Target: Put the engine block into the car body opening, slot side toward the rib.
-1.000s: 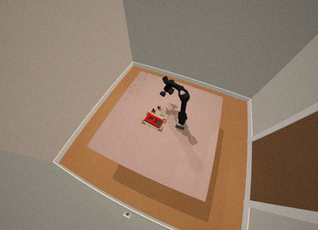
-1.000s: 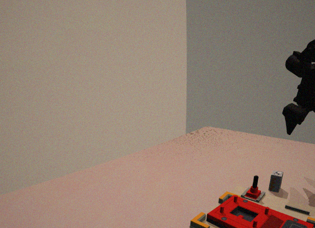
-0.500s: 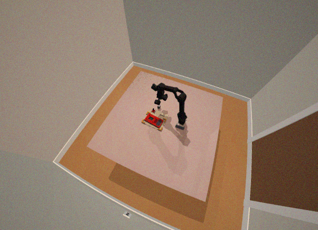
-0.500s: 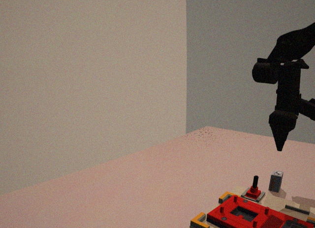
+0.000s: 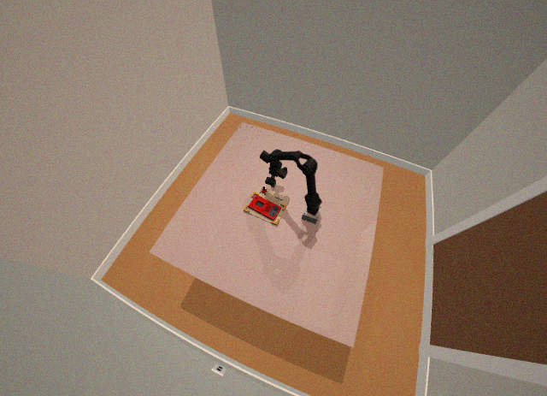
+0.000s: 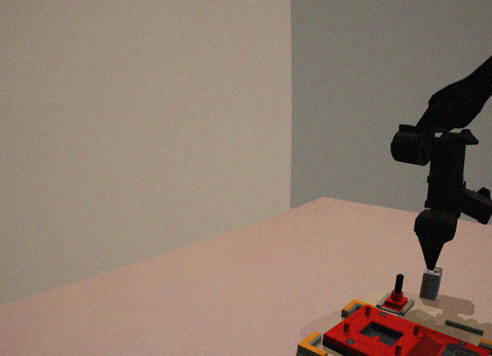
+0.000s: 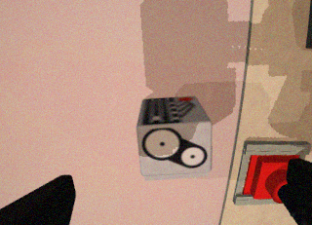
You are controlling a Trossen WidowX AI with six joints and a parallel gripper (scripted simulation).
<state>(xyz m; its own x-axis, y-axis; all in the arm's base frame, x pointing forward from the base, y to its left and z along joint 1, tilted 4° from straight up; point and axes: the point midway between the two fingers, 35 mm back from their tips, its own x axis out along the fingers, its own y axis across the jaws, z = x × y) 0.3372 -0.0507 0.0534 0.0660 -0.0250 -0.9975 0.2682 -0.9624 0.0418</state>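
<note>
Right now my gripper tip is 5 cm above the grey engine block and 1 cm to the left of it. From my gripper tip the other things lie so: black upright peg 8 cm to the left, 4 cm below, 2 cm ahead.
</note>
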